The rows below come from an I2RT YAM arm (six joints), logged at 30 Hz.
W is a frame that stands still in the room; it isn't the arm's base.
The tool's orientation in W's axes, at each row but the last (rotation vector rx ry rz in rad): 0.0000 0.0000 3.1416; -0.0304 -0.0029 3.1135; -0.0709 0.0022 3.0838; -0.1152 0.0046 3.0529; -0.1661 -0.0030 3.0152; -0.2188 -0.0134 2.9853
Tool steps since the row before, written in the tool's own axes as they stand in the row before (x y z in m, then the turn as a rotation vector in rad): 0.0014 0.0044 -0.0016 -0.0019 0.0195 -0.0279; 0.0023 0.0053 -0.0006 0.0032 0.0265 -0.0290; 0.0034 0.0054 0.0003 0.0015 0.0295 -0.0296; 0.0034 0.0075 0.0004 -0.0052 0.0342 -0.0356; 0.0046 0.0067 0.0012 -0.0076 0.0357 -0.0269; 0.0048 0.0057 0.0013 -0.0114 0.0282 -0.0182
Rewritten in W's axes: -0.0014 -0.0044 -0.0016 0.0019 -0.0195 -0.0279; -0.0024 -0.0052 -0.0007 -0.0034 -0.0264 -0.0291; -0.0037 -0.0052 0.0001 -0.0018 -0.0294 -0.0296; -0.0041 -0.0072 0.0001 0.0049 -0.0347 -0.0351; -0.0055 -0.0061 0.0006 0.0061 -0.0365 -0.0262; -0.0057 -0.0049 0.0005 0.0097 -0.0296 -0.0169
